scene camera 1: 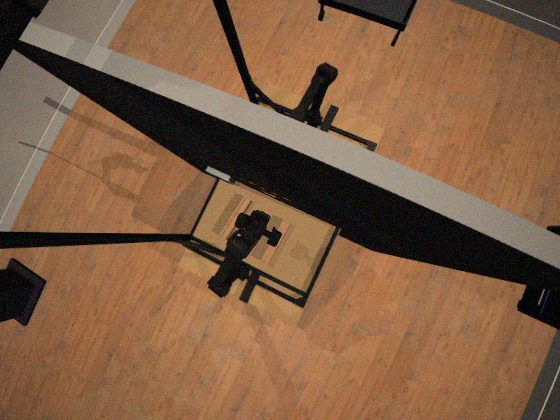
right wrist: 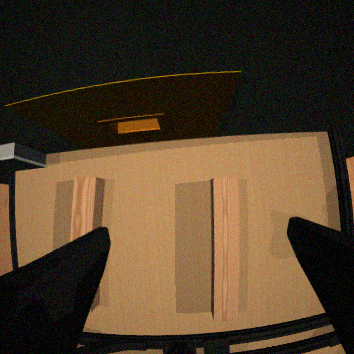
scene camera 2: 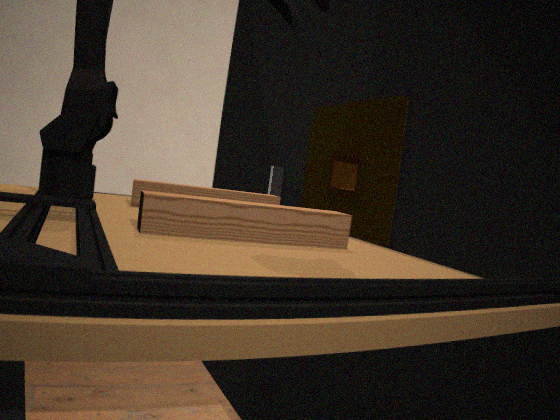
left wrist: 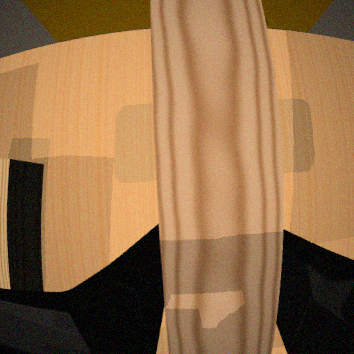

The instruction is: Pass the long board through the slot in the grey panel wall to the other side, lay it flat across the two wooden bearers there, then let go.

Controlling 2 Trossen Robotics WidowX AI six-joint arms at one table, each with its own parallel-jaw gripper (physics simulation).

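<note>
My left gripper [left wrist: 208, 227] is shut on the long board [left wrist: 217, 130], which runs up out of the top of the left wrist view, in front of the yellow patch; its far end is hidden. My right gripper [scene camera 1: 259, 227] [scene camera 2: 306, 12] [right wrist: 199, 232] is open and empty above the two bearers. The grey panel wall [scene camera 1: 310, 145] [scene camera 2: 450, 150] has a yellow patch around the slot [scene camera 2: 345, 175] [right wrist: 139, 125]; no board shows on the bearers' side. One wooden bearer [scene camera 2: 245, 220] [right wrist: 226, 250] and the other [scene camera 2: 205, 191] [right wrist: 84, 205] lie parallel on the table [scene camera 2: 200, 257] [right wrist: 145, 225], apart and bare on top.
A wood block with a black side [left wrist: 26, 225] lies left of the board on the other table [left wrist: 75, 115]. A small grey block [scene camera 1: 219, 174] [scene camera 2: 276, 180] [right wrist: 20, 154] is by the wall. A black frame [scene camera 2: 300, 297] [right wrist: 340, 185] edges the bearers' table.
</note>
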